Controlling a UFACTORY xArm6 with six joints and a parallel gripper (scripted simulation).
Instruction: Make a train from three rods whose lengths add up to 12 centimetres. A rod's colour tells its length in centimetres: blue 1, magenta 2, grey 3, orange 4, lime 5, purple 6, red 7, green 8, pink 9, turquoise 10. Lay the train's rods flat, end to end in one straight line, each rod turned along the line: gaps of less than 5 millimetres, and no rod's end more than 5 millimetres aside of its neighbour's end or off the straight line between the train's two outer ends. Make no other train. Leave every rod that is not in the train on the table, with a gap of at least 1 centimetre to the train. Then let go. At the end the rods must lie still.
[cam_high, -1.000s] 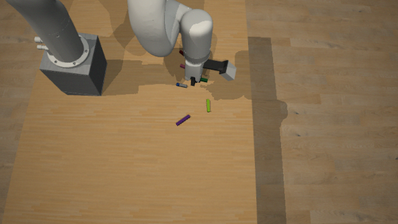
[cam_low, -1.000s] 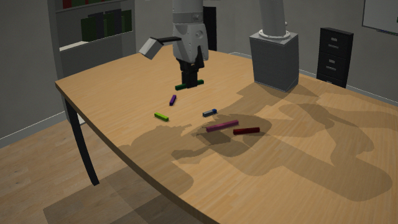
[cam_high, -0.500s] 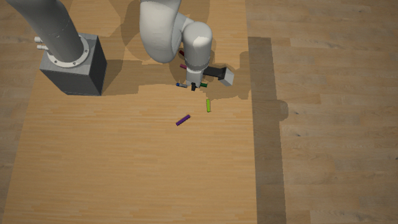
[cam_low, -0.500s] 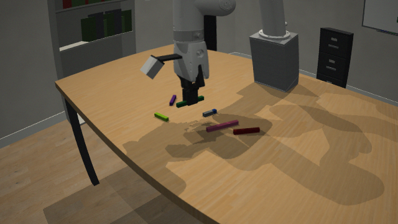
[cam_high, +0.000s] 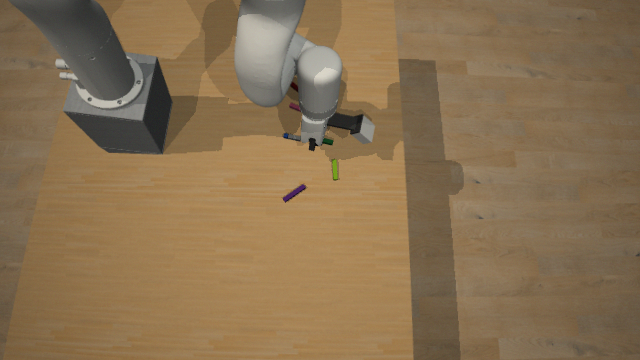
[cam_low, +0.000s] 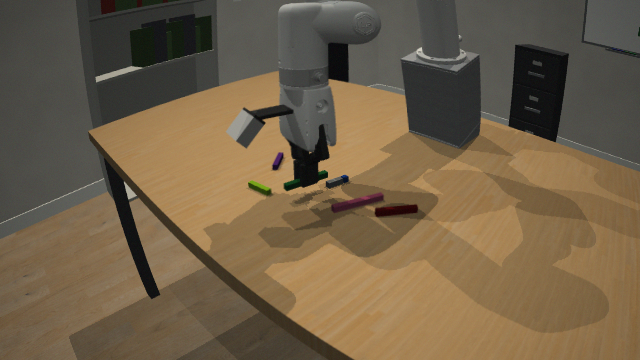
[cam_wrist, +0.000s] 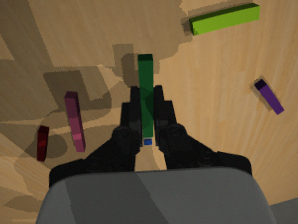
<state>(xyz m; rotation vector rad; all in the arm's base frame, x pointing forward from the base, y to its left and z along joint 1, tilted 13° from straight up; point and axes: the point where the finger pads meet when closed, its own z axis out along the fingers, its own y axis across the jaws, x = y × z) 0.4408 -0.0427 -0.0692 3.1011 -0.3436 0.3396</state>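
The grey rod lies 6 cm behind my hand, 1 cm to the left of it and 4 cm below it. From my hand the other things lie so: green rod (2 cm below); then blue rod (8 cm behind, 2 cm to the left, 4 cm below); then lime rod (4 cm ahead, 7 cm to the right, 4 cm below).
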